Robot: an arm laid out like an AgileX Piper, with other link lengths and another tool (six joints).
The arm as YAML. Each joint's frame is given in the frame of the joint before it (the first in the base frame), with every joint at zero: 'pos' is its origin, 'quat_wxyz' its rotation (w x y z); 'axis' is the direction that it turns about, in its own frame. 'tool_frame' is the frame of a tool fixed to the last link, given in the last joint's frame.
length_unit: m
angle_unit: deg
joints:
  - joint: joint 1
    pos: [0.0, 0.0, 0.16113]
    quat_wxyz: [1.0, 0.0, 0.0, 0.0]
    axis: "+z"
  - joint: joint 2
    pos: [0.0, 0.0, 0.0]
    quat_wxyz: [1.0, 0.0, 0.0, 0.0]
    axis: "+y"
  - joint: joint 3
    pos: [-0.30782, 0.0, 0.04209]
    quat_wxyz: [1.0, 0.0, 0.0, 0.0]
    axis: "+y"
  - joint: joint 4
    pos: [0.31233, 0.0, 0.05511]
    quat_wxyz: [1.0, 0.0, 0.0, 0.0]
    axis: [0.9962, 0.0, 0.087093]
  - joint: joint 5
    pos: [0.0, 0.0, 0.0]
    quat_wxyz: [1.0, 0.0, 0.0, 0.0]
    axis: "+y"
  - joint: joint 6
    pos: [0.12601, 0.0, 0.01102]
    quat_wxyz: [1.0, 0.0, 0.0, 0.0]
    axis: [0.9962, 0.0, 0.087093]
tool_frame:
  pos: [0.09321, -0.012, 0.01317]
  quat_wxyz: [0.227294, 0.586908, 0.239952, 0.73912]
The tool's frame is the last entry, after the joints.
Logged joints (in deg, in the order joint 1, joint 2, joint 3, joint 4, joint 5, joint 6), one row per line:
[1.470 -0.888 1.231 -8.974 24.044 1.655]
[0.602 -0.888 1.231 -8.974 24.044 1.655]
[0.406 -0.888 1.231 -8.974 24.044 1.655]
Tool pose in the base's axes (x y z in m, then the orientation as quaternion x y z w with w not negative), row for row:
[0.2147 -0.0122 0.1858 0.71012 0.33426 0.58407 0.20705]
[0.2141 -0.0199 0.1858 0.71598 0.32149 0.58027 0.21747]
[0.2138 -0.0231 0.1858 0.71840 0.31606 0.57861 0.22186]
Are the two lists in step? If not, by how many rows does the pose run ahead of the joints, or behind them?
The pose runs 1 row behind the joints: the pose in row i belongs to the joints in row i - 1.
